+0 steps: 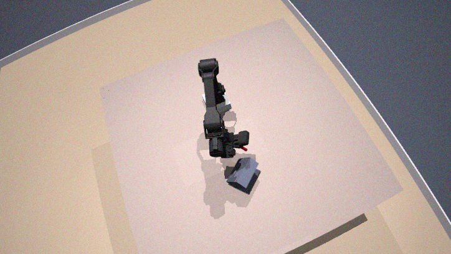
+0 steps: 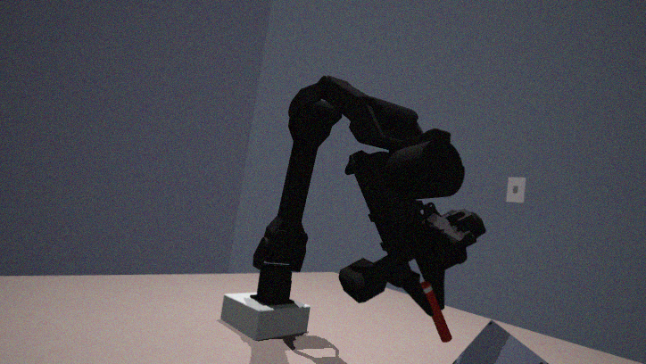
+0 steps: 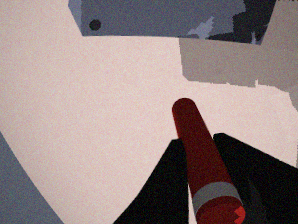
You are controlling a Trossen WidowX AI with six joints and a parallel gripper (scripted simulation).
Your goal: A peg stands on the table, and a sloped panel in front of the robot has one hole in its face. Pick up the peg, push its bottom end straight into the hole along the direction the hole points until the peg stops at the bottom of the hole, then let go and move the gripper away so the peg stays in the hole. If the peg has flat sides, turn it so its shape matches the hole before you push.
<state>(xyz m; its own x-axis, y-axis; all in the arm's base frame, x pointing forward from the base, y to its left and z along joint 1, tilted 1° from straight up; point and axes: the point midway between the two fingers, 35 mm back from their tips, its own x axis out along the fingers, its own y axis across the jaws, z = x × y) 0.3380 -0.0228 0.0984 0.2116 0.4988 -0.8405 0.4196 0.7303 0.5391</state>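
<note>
My gripper tip is 10 cm short of the sloped panel, 4 cm to the left of it and 5 cm above it. From my gripper tip the other things lie so: red round peg (1 cm to the right, 1 cm above).
</note>
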